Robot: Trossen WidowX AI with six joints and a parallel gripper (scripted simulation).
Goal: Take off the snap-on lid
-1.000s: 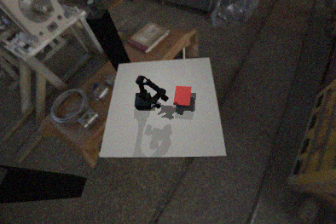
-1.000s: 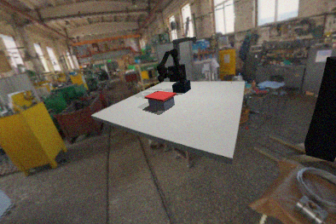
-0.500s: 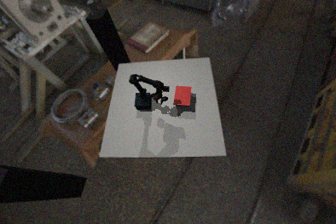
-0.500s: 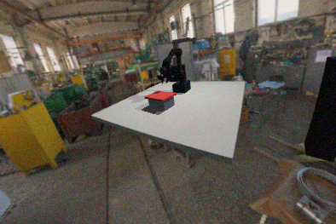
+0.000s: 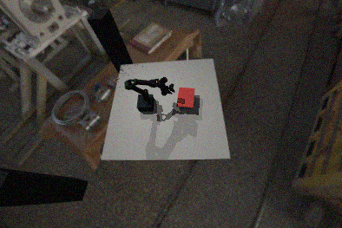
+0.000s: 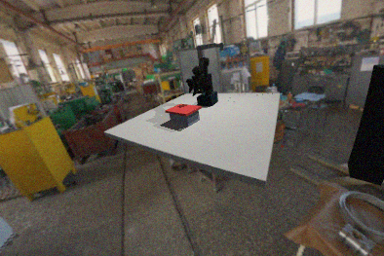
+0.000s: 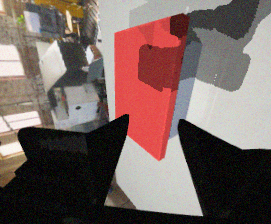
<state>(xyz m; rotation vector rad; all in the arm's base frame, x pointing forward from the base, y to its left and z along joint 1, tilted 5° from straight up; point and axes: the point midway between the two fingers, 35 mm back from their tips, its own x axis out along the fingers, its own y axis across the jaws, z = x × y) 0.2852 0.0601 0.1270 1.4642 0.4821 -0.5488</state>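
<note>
The lid is 130 mm ahead of my gripper tip, 80 mm below it and 10 mm to the left of it. The rest, counted from my gripper tip: grey storage box 140 mm below, 130 mm ahead, 10 mm to the left.
</note>
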